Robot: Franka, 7 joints.
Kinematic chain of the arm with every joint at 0, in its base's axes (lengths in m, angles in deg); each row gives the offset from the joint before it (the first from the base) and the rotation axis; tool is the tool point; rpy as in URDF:
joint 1: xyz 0 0 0.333 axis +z
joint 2: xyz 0 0 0 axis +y
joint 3: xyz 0 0 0.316 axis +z
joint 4: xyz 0.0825 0 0 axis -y
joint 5: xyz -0.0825 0 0.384 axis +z
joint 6: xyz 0 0 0 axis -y
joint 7: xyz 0.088 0 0 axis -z
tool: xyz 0 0 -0.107 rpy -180 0 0
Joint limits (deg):
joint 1: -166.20..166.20
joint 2: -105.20..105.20
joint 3: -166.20..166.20
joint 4: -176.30..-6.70
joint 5: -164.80..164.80
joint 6: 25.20..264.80
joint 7: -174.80..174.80
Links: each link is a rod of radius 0.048 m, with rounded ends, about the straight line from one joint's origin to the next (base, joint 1, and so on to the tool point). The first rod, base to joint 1, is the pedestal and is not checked.
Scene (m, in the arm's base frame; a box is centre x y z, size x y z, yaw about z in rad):
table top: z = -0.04
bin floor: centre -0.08 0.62 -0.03 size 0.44 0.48 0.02 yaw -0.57
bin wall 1: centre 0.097 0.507 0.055 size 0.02 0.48 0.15 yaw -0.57
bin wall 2: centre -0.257 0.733 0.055 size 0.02 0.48 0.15 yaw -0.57
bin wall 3: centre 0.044 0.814 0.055 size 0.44 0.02 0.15 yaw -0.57
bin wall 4: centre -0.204 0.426 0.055 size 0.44 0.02 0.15 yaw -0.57
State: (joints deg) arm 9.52 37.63 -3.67 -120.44 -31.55 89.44 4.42
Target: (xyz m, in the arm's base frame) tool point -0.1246 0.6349 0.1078
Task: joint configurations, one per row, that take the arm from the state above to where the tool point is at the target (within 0.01 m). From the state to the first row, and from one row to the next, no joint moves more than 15 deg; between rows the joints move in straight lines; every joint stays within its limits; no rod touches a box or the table.
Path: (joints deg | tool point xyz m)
1: 11.04 36.32 10.17 -108.29 -37.69 99.28 -1.16 | 0.5275 0.1457 0.1460
2: 12.56 35.00 24.02 -96.14 -43.84 109.12 -6.73 | 0.5655 0.3231 0.2544
3: 14.08 33.69 37.86 -83.99 -49.98 118.96 -12.31 | 0.5389 0.4750 0.4112
4: 27.82 39.67 37.96 -85.65 -45.20 118.13 -8.12 | 0.4025 0.5891 0.3293
5: 41.56 45.66 38.06 -87.32 -40.42 117.31 -3.94 | 0.2354 0.6585 0.2505
6: 55.30 51.65 38.16 -88.98 -35.64 116.48 0.24 | 0.0536 0.6747 0.1762
7: 69.05 57.64 38.26 -90.65 -30.86 115.66 4.42 | -0.1246 0.6349 0.1078

